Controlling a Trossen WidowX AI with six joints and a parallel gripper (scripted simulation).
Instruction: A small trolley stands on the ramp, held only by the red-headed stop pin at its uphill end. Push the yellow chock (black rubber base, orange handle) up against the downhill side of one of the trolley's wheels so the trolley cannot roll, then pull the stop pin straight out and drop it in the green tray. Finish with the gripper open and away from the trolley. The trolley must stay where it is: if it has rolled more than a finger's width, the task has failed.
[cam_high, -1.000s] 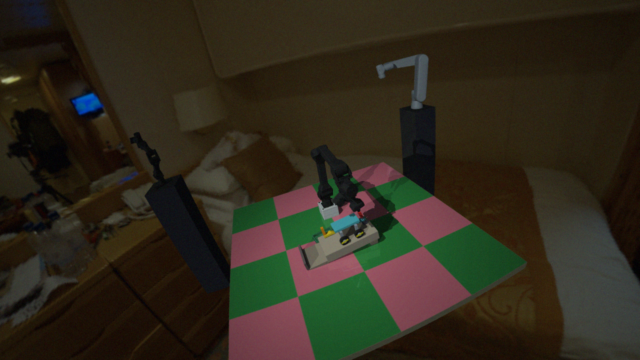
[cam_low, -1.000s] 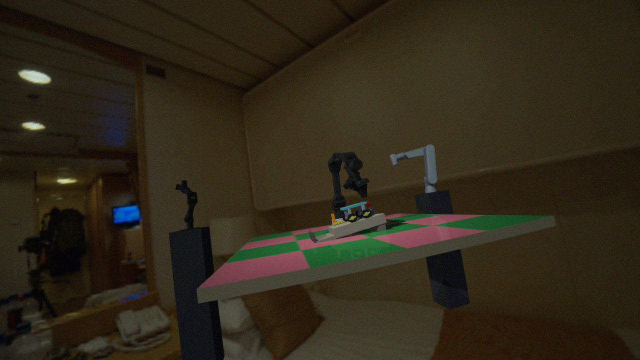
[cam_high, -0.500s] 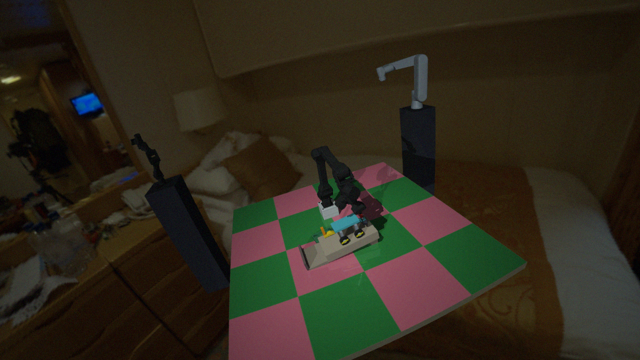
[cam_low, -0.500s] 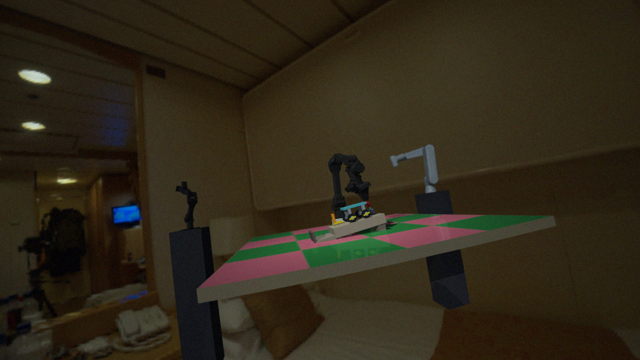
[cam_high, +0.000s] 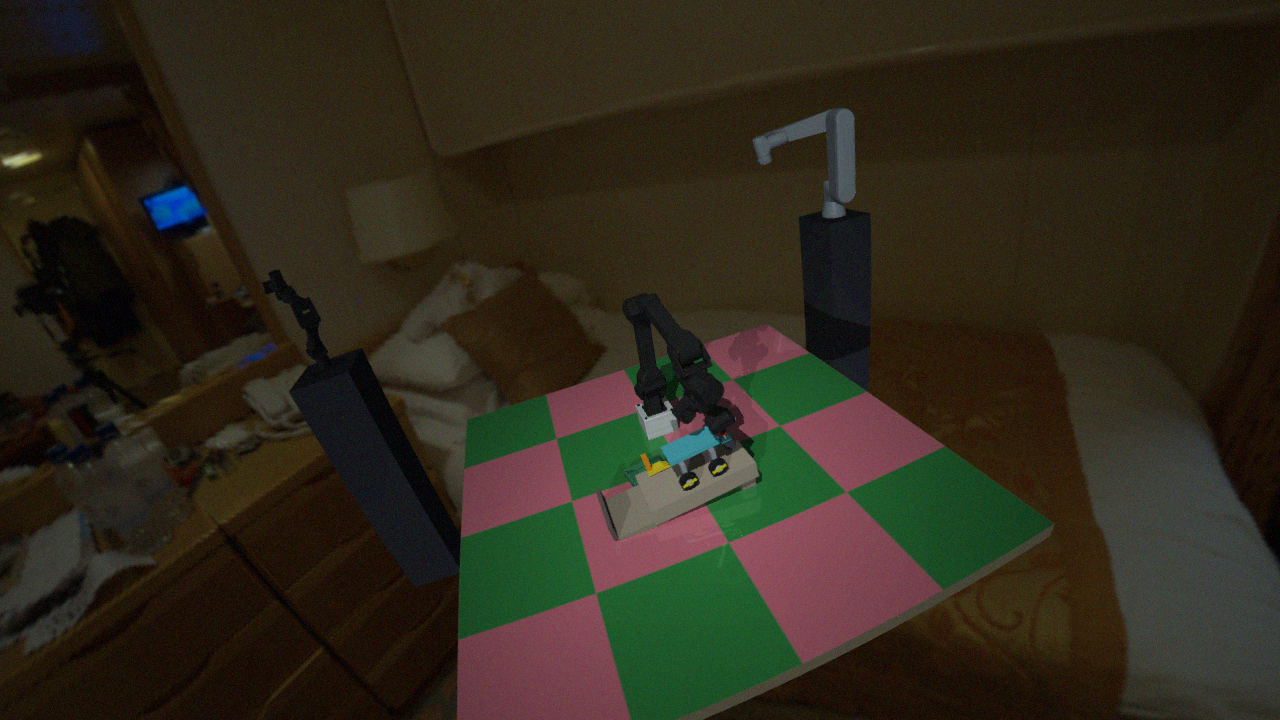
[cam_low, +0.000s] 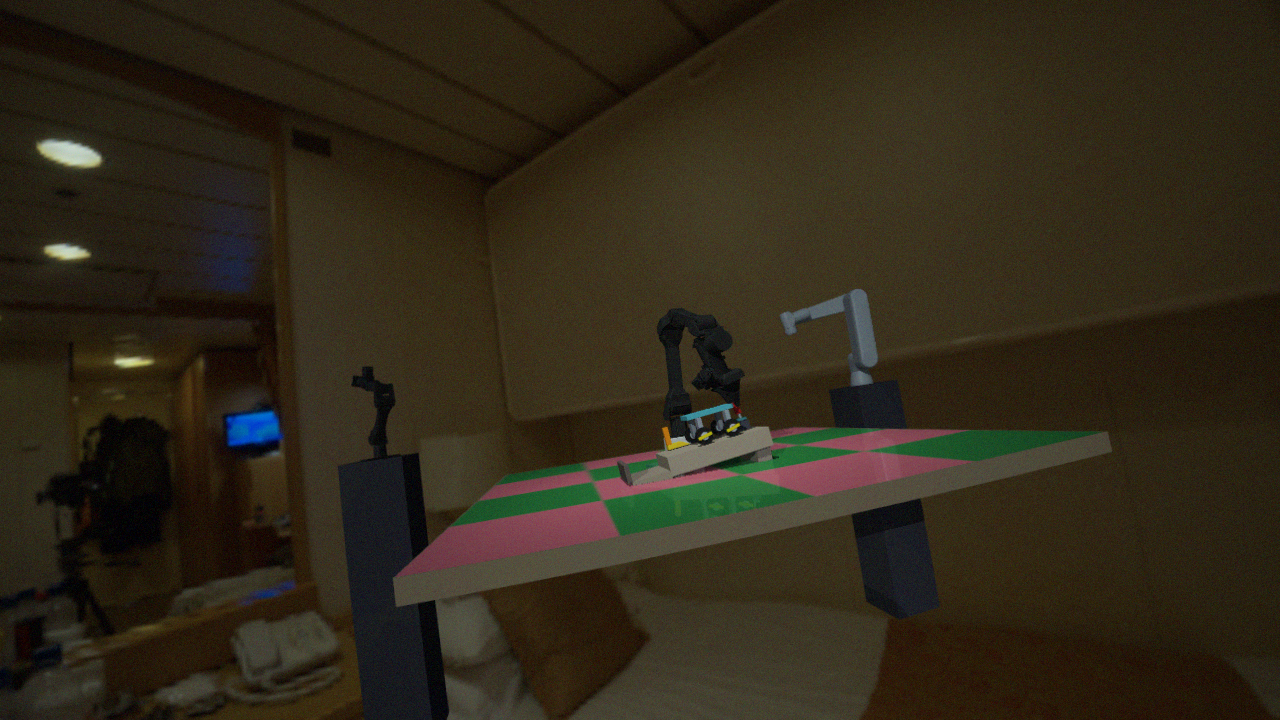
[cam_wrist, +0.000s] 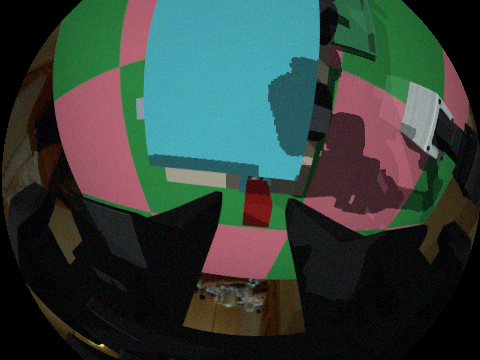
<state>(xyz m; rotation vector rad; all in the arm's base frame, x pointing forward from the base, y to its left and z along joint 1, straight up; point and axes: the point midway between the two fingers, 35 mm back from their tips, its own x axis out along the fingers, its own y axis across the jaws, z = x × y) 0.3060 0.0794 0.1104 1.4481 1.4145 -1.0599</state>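
Now: the red-headed stop pin 1 cm to the left of my gripper tip and 2 cm below it. Also, from my gripper tip: blue-topped trolley (2 cm ahead, 9 cm to the right, 4 cm below); ramp (2 cm ahead, 9 cm to the right, 11 cm below); yellow chock (4 cm behind, 18 cm to the right, 7 cm below).
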